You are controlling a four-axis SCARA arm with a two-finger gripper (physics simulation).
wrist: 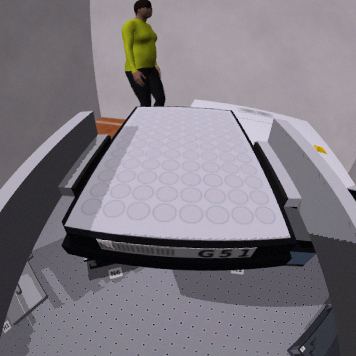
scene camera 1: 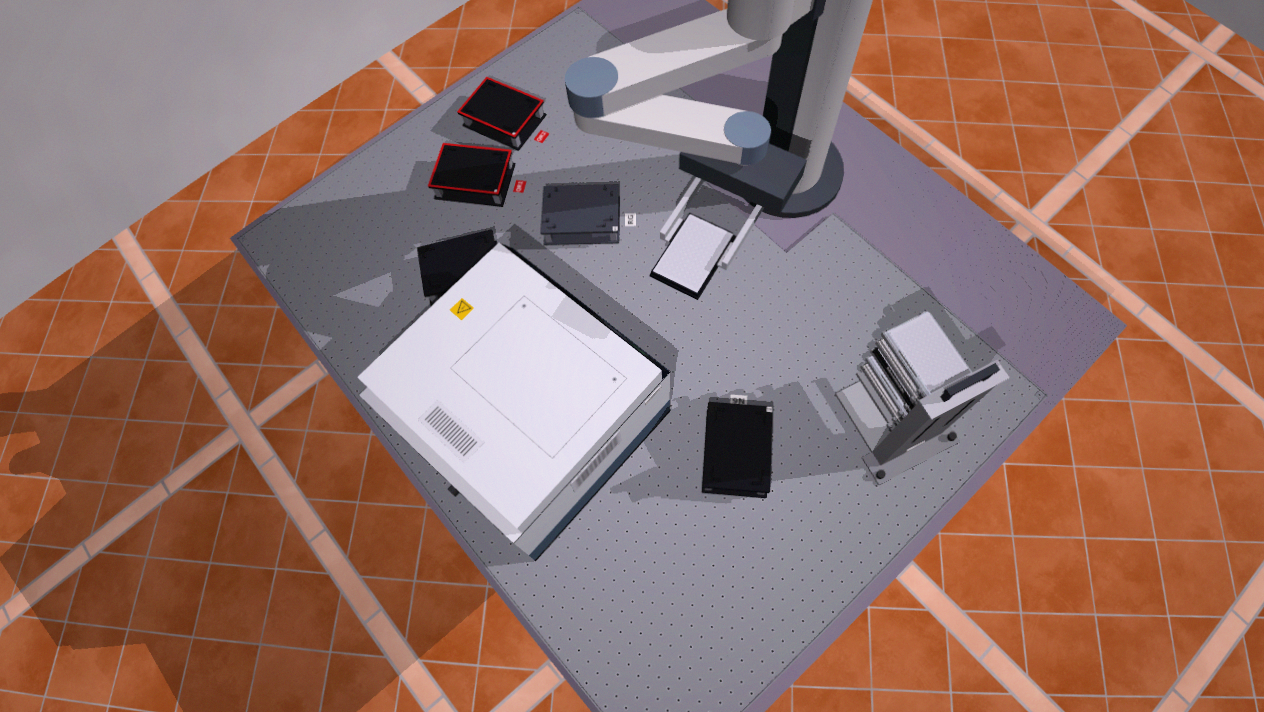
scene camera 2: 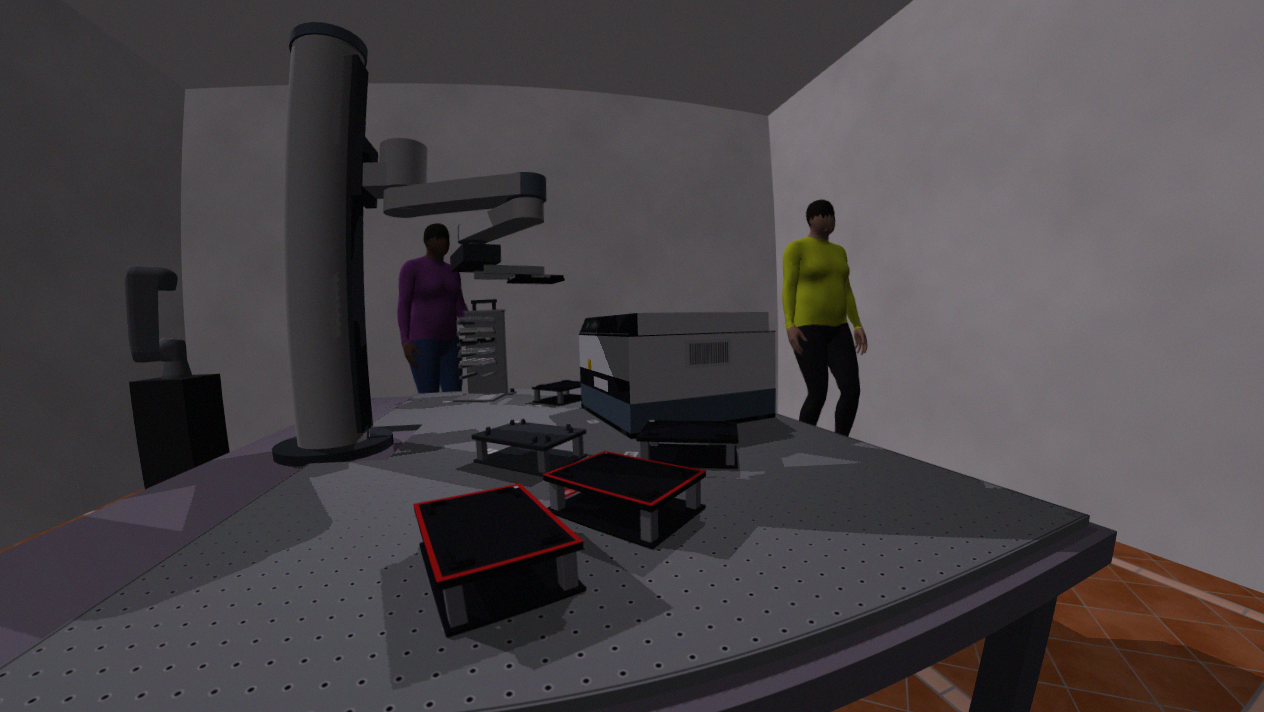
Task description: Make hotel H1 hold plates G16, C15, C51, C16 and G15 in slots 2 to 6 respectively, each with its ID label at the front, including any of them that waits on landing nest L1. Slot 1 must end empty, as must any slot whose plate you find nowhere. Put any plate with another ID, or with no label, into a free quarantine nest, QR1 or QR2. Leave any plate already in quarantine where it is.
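Places are measured from the arm's base along level axes (x down, y right, z back), in millimetres.
Pixels of known places: gripper, between the fingertips: (wrist: 182, 126) (scene camera 1: 692, 251) (scene camera 2: 536, 273); arm's base, origin of its link: (scene camera 2: 335, 448).
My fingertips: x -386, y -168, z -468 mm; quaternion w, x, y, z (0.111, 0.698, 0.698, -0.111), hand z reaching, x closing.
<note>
For each thing: its middle in the pictures, then the offset to it from my fingertips. Level surfaces: height alone.
- white-topped plate with a black base, middle of its body: (wrist: 181, 152) (scene camera 1: 693, 254) (scene camera 2: 535, 279) dx +15, dy +1, dz +2 mm
- Hotel H1, middle of its body: (scene camera 1: 916, 395) (scene camera 2: 483, 348) dx +204, dy -382, dz +175 mm
- white instrument, middle of its body: (scene camera 1: 521, 399) (scene camera 2: 669, 364) (wrist: 250, 172) dx +245, dy +87, dz -329 mm
- table, height of its surface: dx +372 mm
- grey nest, middle of its body: (scene camera 2: 529, 443) (scene camera 1: 580, 213) (wrist: 329, 339) dx +343, dy +375, dz +39 mm
My gripper (scene camera 1: 697, 247) (scene camera 2: 521, 273) (wrist: 182, 126) is shut on a white-topped plate with a black base (scene camera 1: 691, 250) (scene camera 2: 536, 279) (wrist: 175, 175), level above the table beside the column. Its front label reads G51 in the wrist view. Hotel H1 (scene camera 1: 911, 433) (scene camera 2: 495, 358) stands apart at the table's far side from the quarantine nests and holds a stack of several plates (scene camera 1: 926, 353) (scene camera 2: 475, 340); their IDs are unreadable. Two red-rimmed quarantine nests (scene camera 1: 501, 106) (scene camera 1: 471, 168) (scene camera 2: 495, 530) (scene camera 2: 624, 477) carry no plates. I cannot tell which nest is L1.
A white instrument (scene camera 1: 513, 389) (scene camera 2: 698, 362) (wrist: 280, 125) stands on the table (scene camera 1: 707, 601). A grey nest (scene camera 1: 581, 212) (scene camera 2: 528, 434) and black nests (scene camera 1: 737, 449) (scene camera 1: 455, 260) stand around it; the one in front is labelled N6. The arm's column (scene camera 2: 322, 247) rises behind. Two people (scene camera 2: 431, 300) (scene camera 2: 820, 283) stand beyond.
</note>
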